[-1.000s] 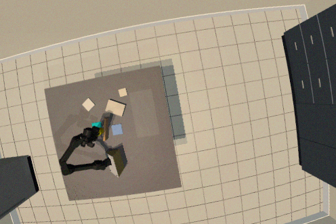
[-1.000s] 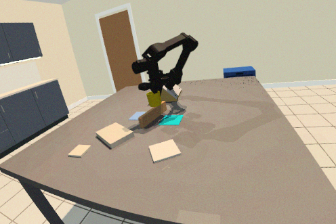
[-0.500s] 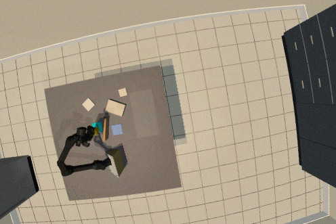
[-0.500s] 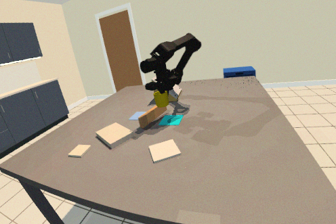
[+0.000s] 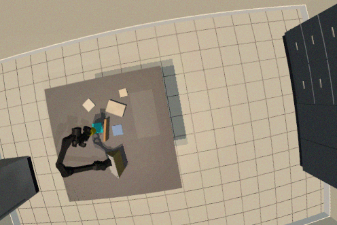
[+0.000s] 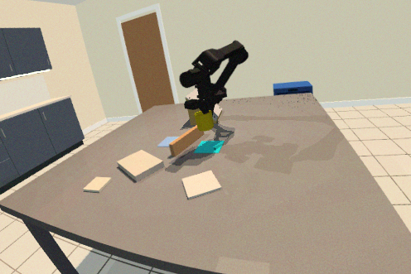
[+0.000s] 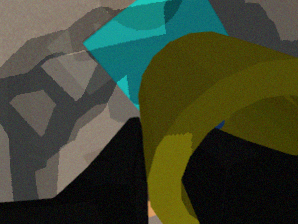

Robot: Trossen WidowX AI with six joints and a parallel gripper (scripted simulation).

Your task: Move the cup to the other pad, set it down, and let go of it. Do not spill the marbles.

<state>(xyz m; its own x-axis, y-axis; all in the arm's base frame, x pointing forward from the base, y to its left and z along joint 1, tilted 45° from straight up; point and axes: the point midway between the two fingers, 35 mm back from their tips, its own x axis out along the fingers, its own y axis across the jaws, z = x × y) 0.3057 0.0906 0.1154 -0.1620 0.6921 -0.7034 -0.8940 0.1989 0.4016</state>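
Now: gripper tip 120 mm above the cyan pad, 30 mm short of it and 10 mm to the left of it. From my gripper tip the other things lie so: wooden bar (120 mm to the right, 100 mm below, 10 mm ahead); yellow cup (20 mm ahead, 10 mm to the right).
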